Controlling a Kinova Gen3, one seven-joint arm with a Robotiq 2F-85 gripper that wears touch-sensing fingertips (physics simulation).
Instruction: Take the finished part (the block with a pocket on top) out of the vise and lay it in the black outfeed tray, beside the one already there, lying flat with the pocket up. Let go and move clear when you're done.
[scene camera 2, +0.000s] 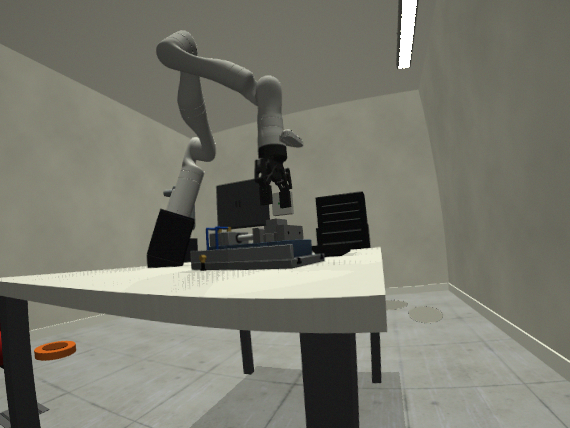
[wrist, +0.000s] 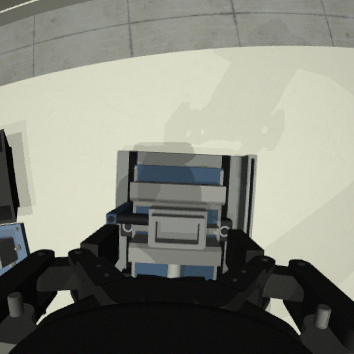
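Observation:
The finished part (wrist: 177, 230) (scene camera 2: 276, 223) is a grey block with a rectangular pocket facing up. It sits between the jaws of the vise (wrist: 177, 193) (scene camera 2: 294, 233), which stands on a grey base plate. My gripper (wrist: 172, 244) (scene camera 2: 275, 202) is open and empty, pointing down above the part. In the wrist view its fingers lie on the left and right of the part, apart from it. A black tray-like thing (wrist: 7, 185) is cut off at the left edge of the wrist view; whether it is the outfeed tray, and what lies in it, I cannot tell.
A black rod (wrist: 134, 219) reaches from a blue bracket to the part's left side. A blue plate (wrist: 21, 240) with a dark item lies at the left edge. Blue tubing (scene camera 2: 208, 237) rises at the vise's end. A black slatted unit (scene camera 2: 342, 214) stands behind the table.

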